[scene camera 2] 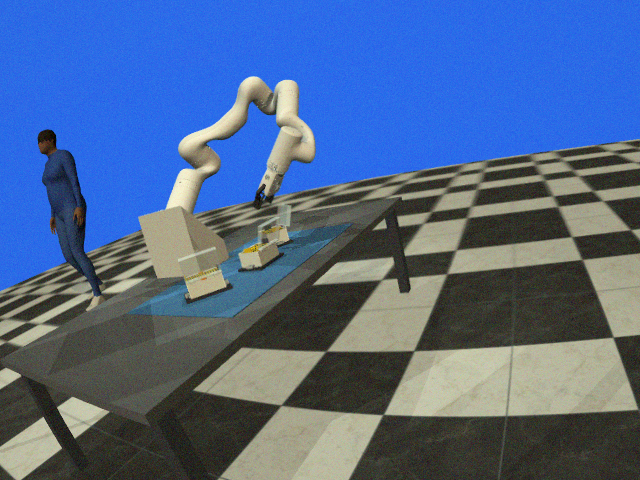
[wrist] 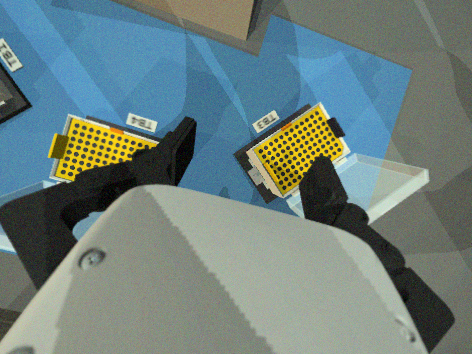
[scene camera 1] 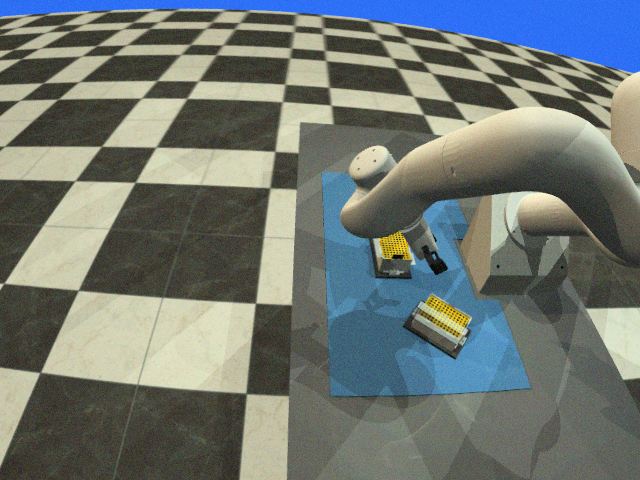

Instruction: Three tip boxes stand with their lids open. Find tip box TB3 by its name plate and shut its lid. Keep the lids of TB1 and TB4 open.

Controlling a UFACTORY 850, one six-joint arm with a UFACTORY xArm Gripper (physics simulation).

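Note:
Tip box TB3 (scene camera 2: 276,234) (wrist: 295,150), with its name plate (wrist: 265,121), holds yellow racks. Its clear lid (scene camera 2: 284,215) (wrist: 387,185) stands open; the arm hides this box in scene camera 1. Tip box TB4 (scene camera 1: 394,264) (scene camera 2: 260,256) (wrist: 102,147) stands in the middle, its lid (wrist: 25,202) open. Tip box TB1 (scene camera 1: 439,325) (scene camera 2: 207,283) stands nearest scene camera 1, its lid (scene camera 2: 199,261) open; its name plate (wrist: 10,55) shows at the wrist view's left edge. My gripper (scene camera 1: 435,260) (scene camera 2: 263,198) (wrist: 252,154) is open and empty above the boxes; one finger overlaps TB3's edge in the wrist view.
The boxes stand on a blue mat (scene camera 1: 361,356) (scene camera 2: 222,308) on a grey table (scene camera 1: 320,439) (scene camera 2: 118,356). The robot's pedestal (scene camera 1: 478,258) (scene camera 2: 170,242) (wrist: 215,15) stands beside the mat. A person in blue (scene camera 2: 62,180) stands beyond the table.

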